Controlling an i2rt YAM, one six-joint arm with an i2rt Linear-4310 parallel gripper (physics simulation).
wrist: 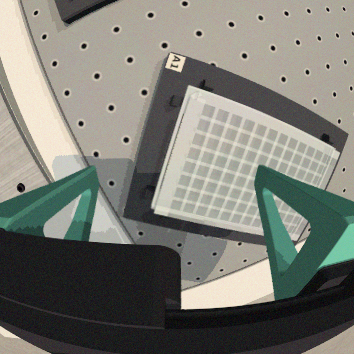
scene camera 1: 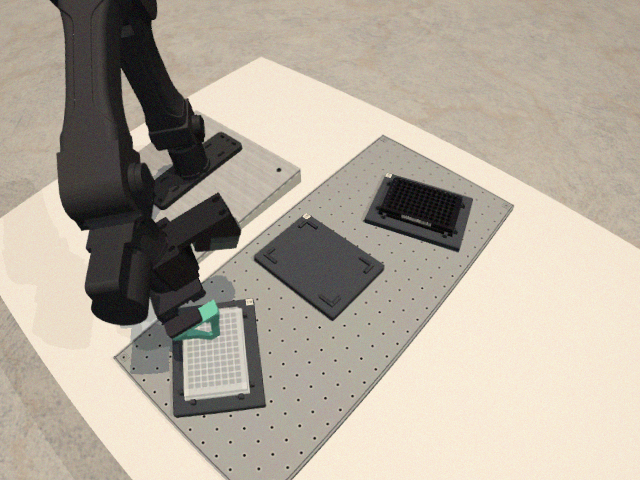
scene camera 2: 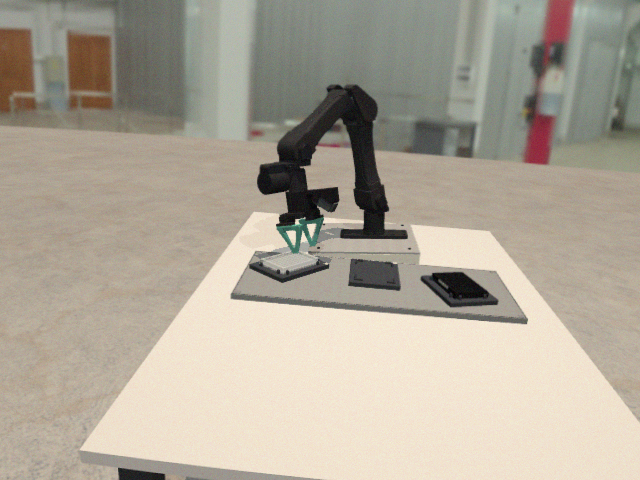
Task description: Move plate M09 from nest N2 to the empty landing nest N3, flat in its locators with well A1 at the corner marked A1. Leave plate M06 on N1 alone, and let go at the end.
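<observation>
A white well plate (scene camera 1: 219, 361) (scene camera 2: 289, 261) (wrist: 220, 165) sits in a dark nest (scene camera 1: 257, 379) (wrist: 154, 125) at the board's near-left end, its A1 tag (scene camera 1: 249, 301) (wrist: 175, 62) showing. The empty landing nest (scene camera 1: 320, 263) (scene camera 2: 374, 273) is in the middle, with its A1 tag (scene camera 1: 306, 216). A black plate (scene camera 1: 423, 201) (scene camera 2: 460, 285) sits in the far nest (scene camera 1: 413, 232). Plate names are not readable. My gripper (scene camera 1: 204, 333) (scene camera 2: 304, 248) (wrist: 176, 173) is open and empty above the white plate. In the wrist view, the right finger overlaps the plate; the left is outside its nest.
The nests stand on a perforated grey board (scene camera 1: 299, 361) (scene camera 2: 320, 297) on a cream table (scene camera 1: 491, 361) (scene camera 2: 361, 387). The arm's base plate (scene camera 1: 258, 170) (scene camera 2: 372, 248) is behind the board. Low corner locators stand up on the empty nest.
</observation>
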